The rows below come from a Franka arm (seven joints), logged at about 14 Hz.
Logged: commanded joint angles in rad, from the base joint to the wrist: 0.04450 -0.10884 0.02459 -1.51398 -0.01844 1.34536 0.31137; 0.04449 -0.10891 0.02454 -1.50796 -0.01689 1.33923 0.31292; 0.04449 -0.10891 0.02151 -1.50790 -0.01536 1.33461 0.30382; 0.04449 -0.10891 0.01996 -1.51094 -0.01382 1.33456 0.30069; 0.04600 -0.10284 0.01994 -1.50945 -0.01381 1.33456 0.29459; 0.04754 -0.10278 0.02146 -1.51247 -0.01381 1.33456 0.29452; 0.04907 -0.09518 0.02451 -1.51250 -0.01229 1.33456 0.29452; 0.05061 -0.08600 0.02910 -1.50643 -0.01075 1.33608 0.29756; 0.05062 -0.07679 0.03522 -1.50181 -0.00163 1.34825 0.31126; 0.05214 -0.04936 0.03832 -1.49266 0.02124 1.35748 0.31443; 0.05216 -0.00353 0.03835 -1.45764 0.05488 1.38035 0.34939; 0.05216 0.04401 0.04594 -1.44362 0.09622 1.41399 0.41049; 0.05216 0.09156 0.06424 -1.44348 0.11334 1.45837 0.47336; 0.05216 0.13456 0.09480 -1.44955 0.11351 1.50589 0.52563
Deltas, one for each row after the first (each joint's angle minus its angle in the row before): -0.00001 -0.00007 -0.00005 0.00602 0.00155 -0.00613 0.00155; 0.00000 0.00000 -0.00303 0.00006 0.00153 -0.00462 -0.00910; 0.00000 0.00000 -0.00155 -0.00304 0.00154 -0.00005 -0.00313; 0.00151 0.00607 -0.00002 0.00149 0.00001 0.00000 -0.00610; 0.00154 0.00006 0.00152 -0.00302 0.00000 0.00000 -0.00007; 0.00153 0.00760 0.00305 -0.00003 0.00152 0.00000 0.00000; 0.00154 0.00918 0.00459 0.00607 0.00154 0.00152 0.00304; 0.00001 0.00921 0.00612 0.00462 0.00912 0.01217 0.01370; 0.00152 0.02743 0.00310 0.00915 0.02287 0.00923 0.00317; 0.00002 0.04583 0.00003 0.03502 0.03364 0.02287 0.03496; 0.00000 0.04754 0.00759 0.01402 0.04134 0.03364 0.06110; 0.00000 0.04755 0.01830 0.00014 0.01712 0.04438 0.06287; 0.00000 0.04300 0.03056 -0.00607 0.00017 0.04752 0.05227
